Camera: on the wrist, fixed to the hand. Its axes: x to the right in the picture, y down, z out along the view.
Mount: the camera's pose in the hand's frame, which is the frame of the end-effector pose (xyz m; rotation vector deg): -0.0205 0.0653 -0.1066 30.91 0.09 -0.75
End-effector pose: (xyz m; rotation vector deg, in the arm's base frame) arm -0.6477 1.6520 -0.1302 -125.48 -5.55 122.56
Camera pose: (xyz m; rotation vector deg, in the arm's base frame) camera -0.5423 1.5837 -0.1139 -106.79 23.75 107.06
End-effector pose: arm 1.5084 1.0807 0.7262 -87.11 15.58 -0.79
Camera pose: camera 1.4584 0.9833 0.6625 -56.48 13.51 -5.25
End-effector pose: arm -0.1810 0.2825 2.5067 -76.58 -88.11 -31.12
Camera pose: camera -0.0824 0.2035 2.5157 -52.05 -88.74 -6.65
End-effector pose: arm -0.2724 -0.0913 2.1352 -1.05 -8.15 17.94
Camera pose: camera -0.2965 -0.0351 2.0243 29.58 -3.03 18.93
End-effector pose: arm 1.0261 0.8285 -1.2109 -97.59 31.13 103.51
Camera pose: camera 1.0628 0.7073 -1.2075 -76.19 52.74 84.30
